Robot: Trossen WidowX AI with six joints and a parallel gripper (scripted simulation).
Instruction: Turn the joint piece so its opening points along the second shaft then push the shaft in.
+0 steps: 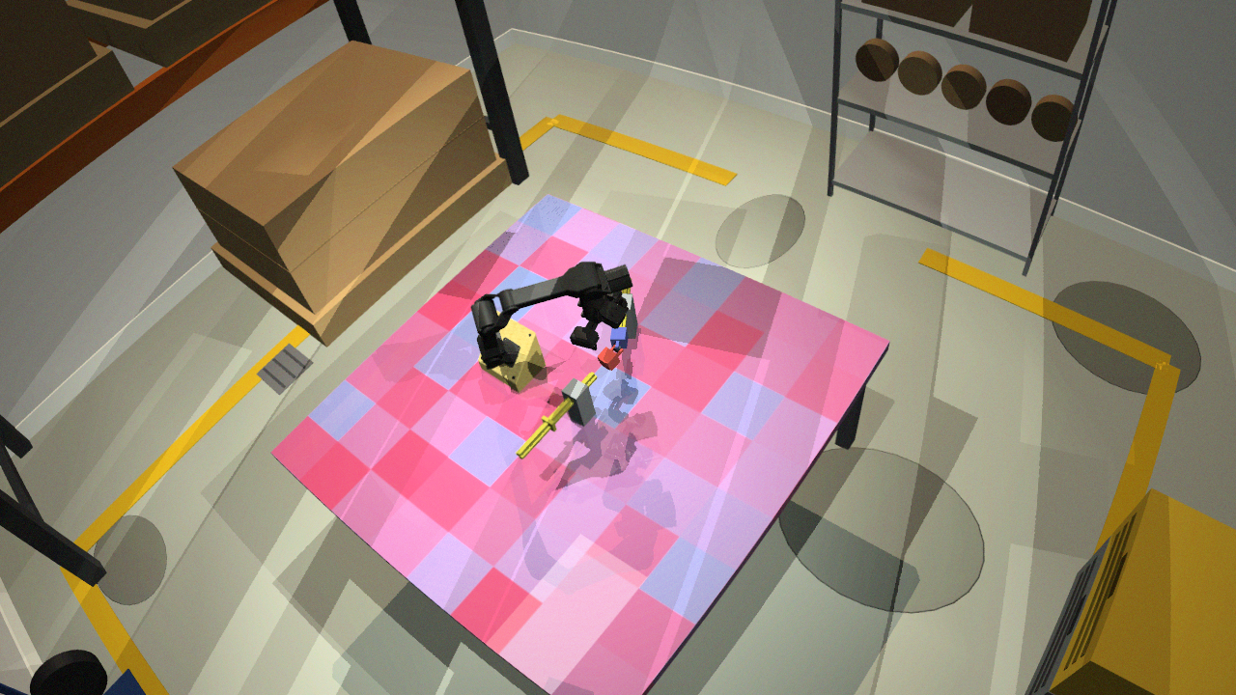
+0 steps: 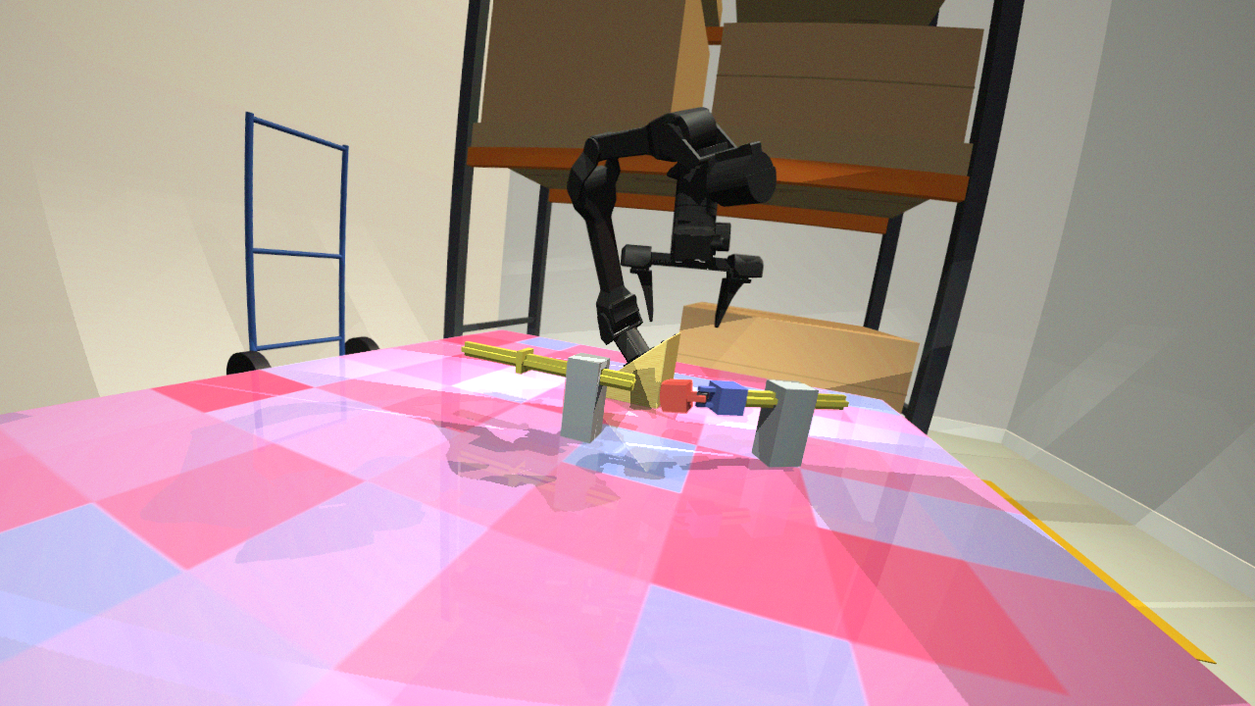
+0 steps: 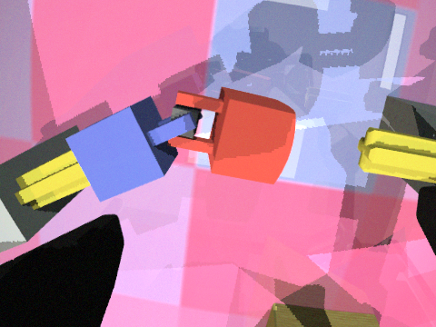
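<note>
My gripper tip is 10 cm above the red joint piece and 1 cm to the right of it.
</note>
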